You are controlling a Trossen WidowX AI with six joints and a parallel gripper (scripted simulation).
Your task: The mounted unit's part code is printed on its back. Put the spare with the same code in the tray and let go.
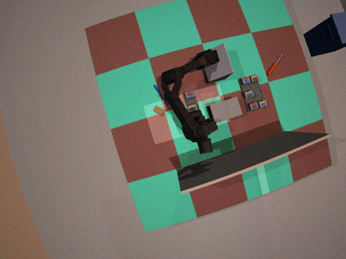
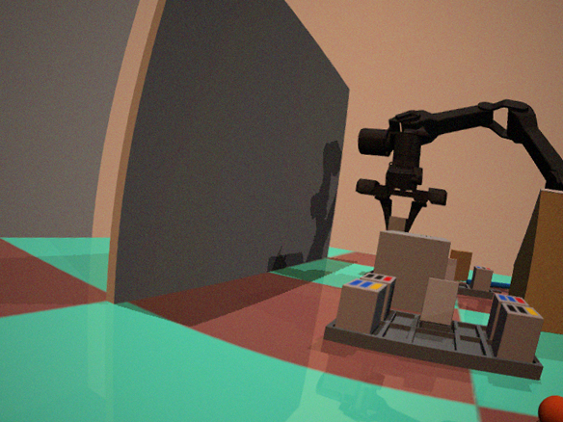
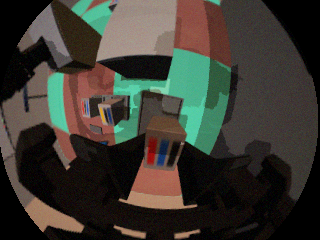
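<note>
Now: gripper tip 9 cm above the grey tray and 1 cm past it. From my gripper tip the other things lie so: small tan spare: 2 cm above; mounted unit: 18 cm to the left, 6 cm behind, 4 cm below; blue pen: 23 cm behind, 14 cm to the right, 8 cm below.
</note>
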